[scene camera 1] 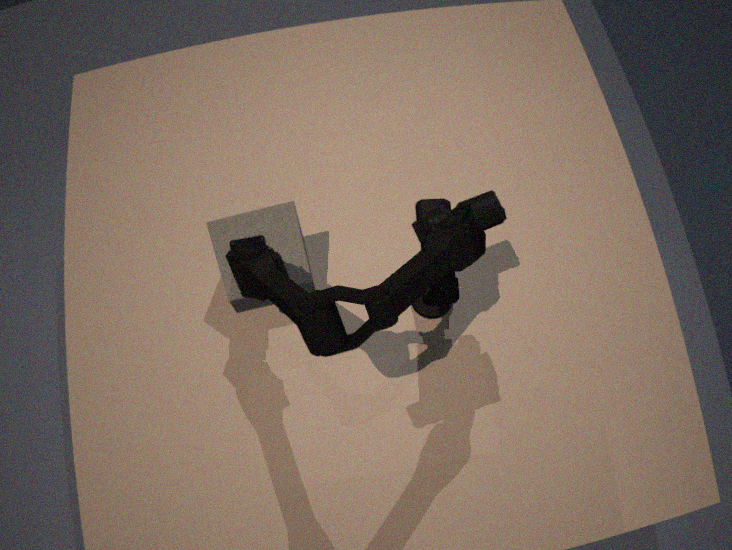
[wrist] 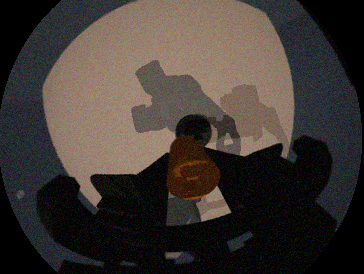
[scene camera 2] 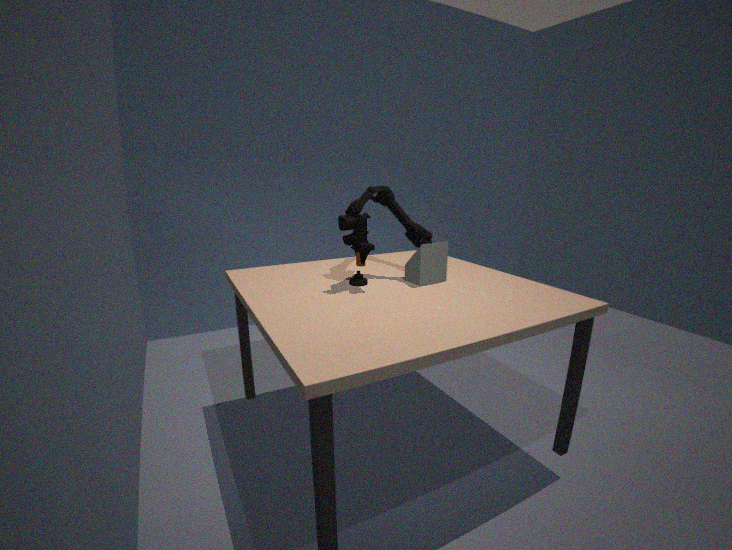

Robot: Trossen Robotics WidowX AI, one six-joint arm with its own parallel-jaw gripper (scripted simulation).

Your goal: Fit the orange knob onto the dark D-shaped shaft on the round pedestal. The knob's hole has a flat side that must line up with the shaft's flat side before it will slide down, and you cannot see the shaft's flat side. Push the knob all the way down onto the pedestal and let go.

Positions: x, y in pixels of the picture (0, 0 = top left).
Scene:
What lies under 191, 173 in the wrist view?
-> An orange knob.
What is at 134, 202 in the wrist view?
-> My gripper.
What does my gripper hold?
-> An orange knob.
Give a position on a round pedestal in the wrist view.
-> At 195, 126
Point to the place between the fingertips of my gripper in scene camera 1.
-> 433, 266

